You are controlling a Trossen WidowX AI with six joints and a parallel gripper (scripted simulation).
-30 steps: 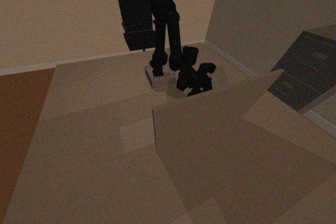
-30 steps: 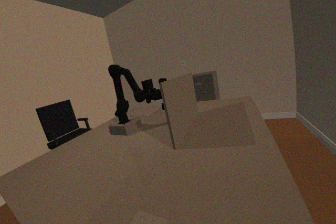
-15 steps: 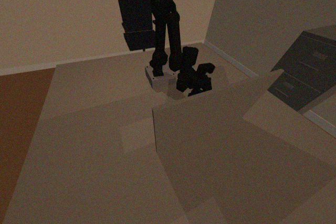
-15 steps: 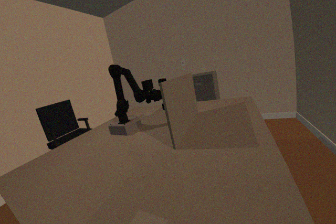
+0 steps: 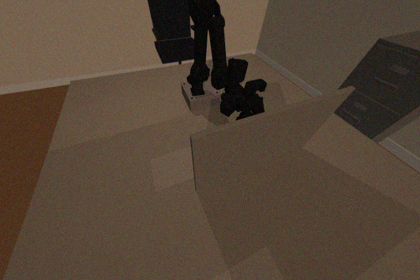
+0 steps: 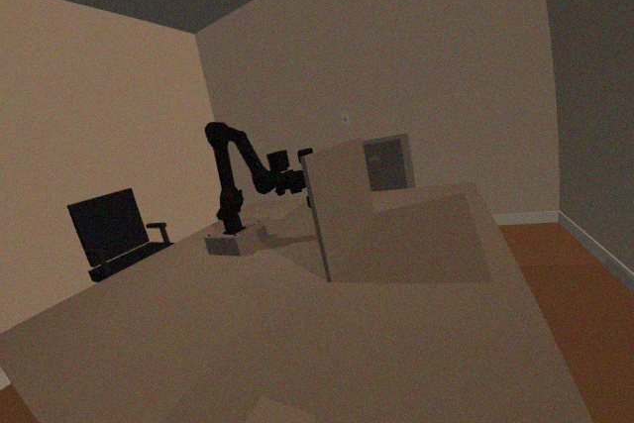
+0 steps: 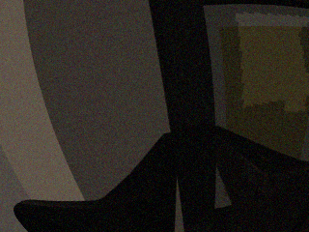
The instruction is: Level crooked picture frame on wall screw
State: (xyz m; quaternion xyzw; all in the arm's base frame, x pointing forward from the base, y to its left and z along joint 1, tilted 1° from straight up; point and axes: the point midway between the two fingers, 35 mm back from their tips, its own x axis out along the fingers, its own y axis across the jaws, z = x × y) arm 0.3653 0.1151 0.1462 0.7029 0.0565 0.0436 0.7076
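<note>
My gripper tip is 10 mm short of the picture frame and 50 mm above it. From my gripper tip the other things lie so: wall panel 20 mm ahead, 10 mm to the left, 60 mm below.
</note>
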